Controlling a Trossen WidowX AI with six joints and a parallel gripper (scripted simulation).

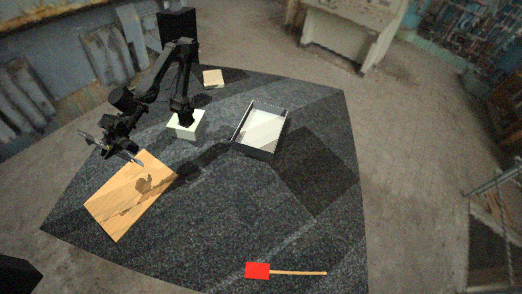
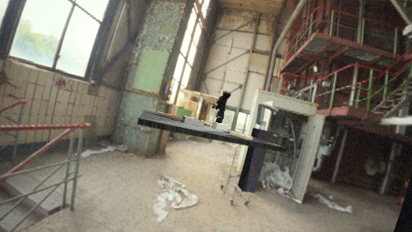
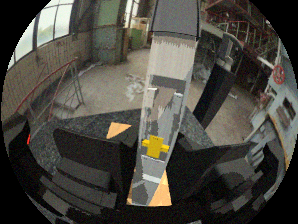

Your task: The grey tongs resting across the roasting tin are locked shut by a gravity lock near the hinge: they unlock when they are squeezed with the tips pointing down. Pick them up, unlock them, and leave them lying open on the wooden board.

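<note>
Now: gripper tip 1 cm short of the yellow lock piece, 3 cm to the right of it and 2 cm below it. Also, from my gripper tip: wooden board: 23 cm below; then roasting tin: 38 cm ahead, 54 cm to the left, 21 cm below; then cream pad: 5 cm behind, 84 cm to the left, 23 cm below.
</note>
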